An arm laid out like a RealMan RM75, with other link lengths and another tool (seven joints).
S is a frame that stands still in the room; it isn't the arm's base.
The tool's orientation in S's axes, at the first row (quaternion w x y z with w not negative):
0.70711 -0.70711 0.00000 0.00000
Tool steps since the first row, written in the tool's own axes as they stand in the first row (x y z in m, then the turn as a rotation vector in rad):
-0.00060 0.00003 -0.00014 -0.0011 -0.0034 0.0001
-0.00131 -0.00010 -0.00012 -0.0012 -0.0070 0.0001
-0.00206 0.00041 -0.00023 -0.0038 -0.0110 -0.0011
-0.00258 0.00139 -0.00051 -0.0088 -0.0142 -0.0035
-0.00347 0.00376 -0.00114 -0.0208 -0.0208 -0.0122
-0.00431 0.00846 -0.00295 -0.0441 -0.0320 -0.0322
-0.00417 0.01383 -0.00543 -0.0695 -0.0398 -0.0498
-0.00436 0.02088 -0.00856 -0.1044 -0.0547 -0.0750
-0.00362 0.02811 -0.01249 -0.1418 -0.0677 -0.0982
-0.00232 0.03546 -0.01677 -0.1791 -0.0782 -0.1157
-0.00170 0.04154 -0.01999 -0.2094 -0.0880 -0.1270
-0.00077 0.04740 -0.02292 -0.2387 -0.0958 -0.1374
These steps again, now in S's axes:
-0.00060 -0.00014 -0.00003 -0.0011 0.0001 0.0034
-0.00131 -0.00012 0.00010 -0.0012 0.0001 0.0070
-0.00206 -0.00023 -0.00041 -0.0038 -0.0011 0.0110
-0.00258 -0.00051 -0.00139 -0.0088 -0.0035 0.0142
-0.00347 -0.00114 -0.00376 -0.0208 -0.0122 0.0208
-0.00431 -0.00295 -0.00846 -0.0441 -0.0322 0.0320
-0.00417 -0.00543 -0.01383 -0.0695 -0.0498 0.0398
-0.00436 -0.00856 -0.02088 -0.1044 -0.0750 0.0547
-0.00362 -0.01249 -0.02811 -0.1418 -0.0982 0.0677
-0.00232 -0.01677 -0.03546 -0.1791 -0.1157 0.0782
-0.00170 -0.01999 -0.04154 -0.2094 -0.1270 0.0880
-0.00077 -0.02292 -0.04740 -0.2387 -0.1374 0.0958

